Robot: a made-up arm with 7 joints. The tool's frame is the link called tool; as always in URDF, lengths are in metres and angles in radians. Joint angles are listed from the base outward.
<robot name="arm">
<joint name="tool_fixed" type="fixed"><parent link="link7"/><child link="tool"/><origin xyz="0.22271 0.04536 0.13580" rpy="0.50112 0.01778 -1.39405"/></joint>
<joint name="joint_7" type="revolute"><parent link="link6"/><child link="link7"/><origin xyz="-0.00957 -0.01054 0.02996" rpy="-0.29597 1.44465 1.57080"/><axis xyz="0 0 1"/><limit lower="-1.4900" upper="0.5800"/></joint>
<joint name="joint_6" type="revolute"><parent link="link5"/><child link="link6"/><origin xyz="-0.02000 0.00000 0.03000" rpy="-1.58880 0.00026 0.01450"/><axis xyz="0 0 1"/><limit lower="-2.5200" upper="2.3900"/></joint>
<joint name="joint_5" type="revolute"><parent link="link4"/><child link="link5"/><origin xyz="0.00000 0.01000 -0.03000" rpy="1.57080 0.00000 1.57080"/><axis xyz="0 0 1"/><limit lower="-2.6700" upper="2.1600"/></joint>
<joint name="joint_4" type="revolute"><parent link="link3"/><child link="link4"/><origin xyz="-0.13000 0.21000 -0.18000" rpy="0.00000 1.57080 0.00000"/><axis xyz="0 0 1"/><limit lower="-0.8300" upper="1.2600"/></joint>
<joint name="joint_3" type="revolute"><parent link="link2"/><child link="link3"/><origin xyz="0.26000 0.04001 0.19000" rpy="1.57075 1.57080 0.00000"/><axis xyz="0 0 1"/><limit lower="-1.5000" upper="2.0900"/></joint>
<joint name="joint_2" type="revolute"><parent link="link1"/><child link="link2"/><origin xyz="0.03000 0.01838 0.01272" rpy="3.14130 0.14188 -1.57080"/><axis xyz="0 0 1"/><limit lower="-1.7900" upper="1.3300"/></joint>
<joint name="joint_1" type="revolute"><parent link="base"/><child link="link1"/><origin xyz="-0.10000 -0.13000 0.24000" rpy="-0.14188 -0.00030 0.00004"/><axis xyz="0 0 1"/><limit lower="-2.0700" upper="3.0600"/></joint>
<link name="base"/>
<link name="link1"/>
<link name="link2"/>
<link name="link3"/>
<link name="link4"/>
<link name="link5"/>
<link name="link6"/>
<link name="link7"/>
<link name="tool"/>
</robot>
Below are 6 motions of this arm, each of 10 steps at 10 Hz.
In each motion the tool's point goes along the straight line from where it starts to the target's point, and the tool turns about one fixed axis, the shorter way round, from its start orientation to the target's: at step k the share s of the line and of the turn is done. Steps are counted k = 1, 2, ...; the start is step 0. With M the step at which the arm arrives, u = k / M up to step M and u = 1 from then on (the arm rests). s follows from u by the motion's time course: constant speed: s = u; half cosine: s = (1 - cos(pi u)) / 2; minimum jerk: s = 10 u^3 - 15 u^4 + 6 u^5.
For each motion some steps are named. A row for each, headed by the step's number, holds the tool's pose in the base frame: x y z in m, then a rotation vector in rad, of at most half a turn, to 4 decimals.
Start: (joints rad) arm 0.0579 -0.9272 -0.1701 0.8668 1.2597 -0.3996 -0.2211
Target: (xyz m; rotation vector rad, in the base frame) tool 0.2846 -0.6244 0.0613 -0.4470 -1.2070 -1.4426
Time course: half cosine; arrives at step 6
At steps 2, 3, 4, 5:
2: 0.3451 -0.4588 -0.0725 -0.5732 -1.3756 -0.7395
3: 0.3249 -0.5140 -0.0279 -0.5369 -1.3325 -0.9767
4: 0.3048 -0.5692 0.0167 -0.4948 -1.2764 -1.2113
5: 0.2900 -0.6096 0.0493 -0.4604 -1.2269 -1.3810

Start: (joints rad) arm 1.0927 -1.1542 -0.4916 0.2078 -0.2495 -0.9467 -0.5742
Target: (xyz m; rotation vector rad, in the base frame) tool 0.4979 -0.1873 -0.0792 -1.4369 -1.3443 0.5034
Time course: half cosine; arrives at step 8
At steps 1, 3, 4, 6, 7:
1: 0.4878 0.1652 -0.2015 -0.8704 -0.6010 -0.1116
3: 0.4906 0.0661 -0.1671 -1.0394 -0.8112 0.0492
4: 0.4927 -0.0041 -0.1428 -1.1546 -0.9594 0.1685
6: 0.4964 -0.1336 -0.0978 -1.3573 -1.2320 0.4016
7: 0.4975 -0.1734 -0.0840 -1.4165 -1.3151 0.4766

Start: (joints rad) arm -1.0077 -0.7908 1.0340 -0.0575 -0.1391 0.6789 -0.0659
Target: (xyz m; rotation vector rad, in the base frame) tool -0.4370 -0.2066 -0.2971 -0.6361 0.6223 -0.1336
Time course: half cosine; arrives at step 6
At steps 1, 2, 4, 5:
1: -0.2191 -0.1403 -0.1562 0.1912 0.4732 -0.4326
2: -0.2619 -0.1533 -0.1839 0.0287 0.5078 -0.3776
4: -0.3786 -0.1888 -0.2594 -0.4148 0.5891 -0.2183
5: -0.4214 -0.2018 -0.2870 -0.5769 0.6139 -0.1566

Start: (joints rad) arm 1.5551 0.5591 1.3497 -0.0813 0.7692 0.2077 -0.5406
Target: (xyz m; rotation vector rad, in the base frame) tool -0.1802 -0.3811 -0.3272 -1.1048 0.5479 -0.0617
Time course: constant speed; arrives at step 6
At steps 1, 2, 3, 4, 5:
1: -0.2110 -0.2931 -0.3023 -0.9485 0.3907 -0.0852
2: -0.2048 -0.3107 -0.3073 -0.9800 0.4219 -0.0806
3: -0.1987 -0.3283 -0.3123 -1.0113 0.4533 -0.0760
4: -0.1925 -0.3459 -0.3172 -1.0426 0.4847 -0.0713
5: -0.1864 -0.3635 -0.3222 -1.0737 0.5163 -0.0665

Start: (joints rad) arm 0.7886 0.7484 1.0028 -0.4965 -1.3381 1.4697 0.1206
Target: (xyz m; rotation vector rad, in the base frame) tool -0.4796 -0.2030 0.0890 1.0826 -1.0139 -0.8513
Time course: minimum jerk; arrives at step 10
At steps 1, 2, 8, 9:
1: -0.3542 -0.3142 0.0852 1.2603 0.0241 -0.2614
2: -0.3605 -0.3086 0.0854 1.2582 -0.0274 -0.2922
8: -0.4723 -0.2095 0.0888 1.1012 -0.9534 -0.8187
9: -0.4785 -0.2040 0.0890 1.0854 -1.0050 -0.8465

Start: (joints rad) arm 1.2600 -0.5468 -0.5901 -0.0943 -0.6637 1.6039 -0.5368
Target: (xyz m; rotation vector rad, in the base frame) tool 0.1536 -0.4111 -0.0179 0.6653 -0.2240 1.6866
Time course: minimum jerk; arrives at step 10
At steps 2, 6, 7, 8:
2: 0.2119 -0.2722 -0.1309 -0.0650 -0.8485 1.6518
6: 0.1733 -0.3643 -0.0560 0.4247 -0.4415 1.6998
7: 0.1637 -0.3870 -0.0375 0.5425 -0.3366 1.6966
8: 0.1572 -0.4026 -0.0248 0.6219 -0.2642 1.6909

